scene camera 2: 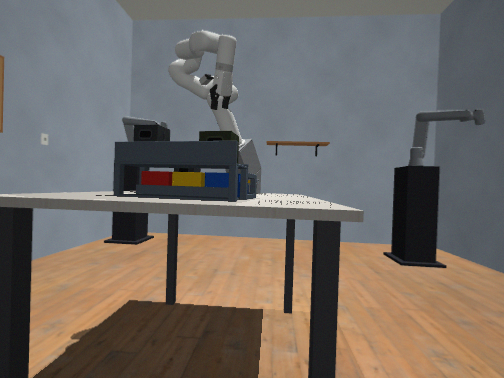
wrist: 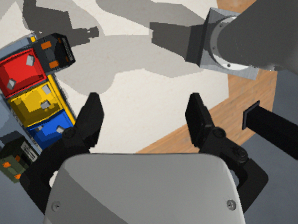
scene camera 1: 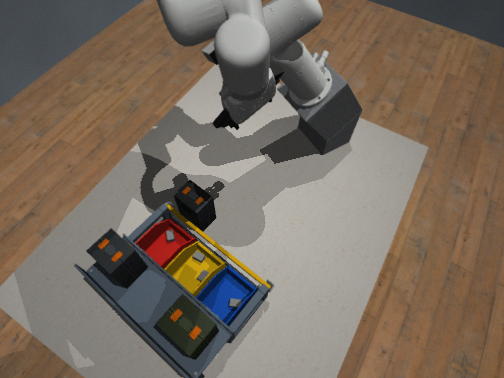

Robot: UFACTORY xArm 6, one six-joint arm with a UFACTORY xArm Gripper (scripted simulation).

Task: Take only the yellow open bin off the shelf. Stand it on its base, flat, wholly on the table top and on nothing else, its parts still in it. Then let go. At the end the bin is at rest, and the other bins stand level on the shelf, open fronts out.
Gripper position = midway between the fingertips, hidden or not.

In view: the gripper (scene camera 1: 249, 110), a yellow open bin (scene camera 1: 186, 269), a red bin (scene camera 1: 154, 242) and a blue bin (scene camera 1: 216, 295).
The yellow open bin also shows in the wrist view (wrist: 27, 107). The blue bin shows as well in the wrist view (wrist: 47, 135). The gripper also shows in scene camera 2 (scene camera 2: 219, 108) and in the wrist view (wrist: 144, 103).
